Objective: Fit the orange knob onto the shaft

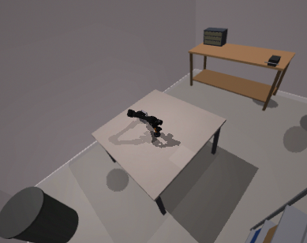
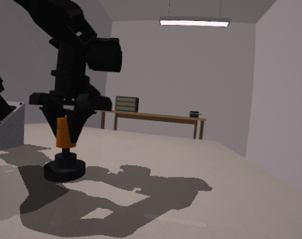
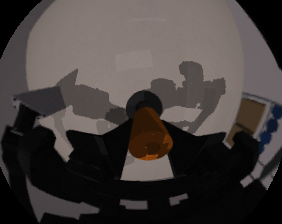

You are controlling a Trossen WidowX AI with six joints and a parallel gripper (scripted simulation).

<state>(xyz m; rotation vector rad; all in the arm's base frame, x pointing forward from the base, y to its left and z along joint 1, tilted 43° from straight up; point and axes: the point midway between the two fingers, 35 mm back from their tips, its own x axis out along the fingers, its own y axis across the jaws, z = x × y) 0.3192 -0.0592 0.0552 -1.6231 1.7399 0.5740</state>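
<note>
The orange knob is 20 mm above my gripper tip. The rest, counted from my gripper tip: dark shaft 40 mm below.
</note>
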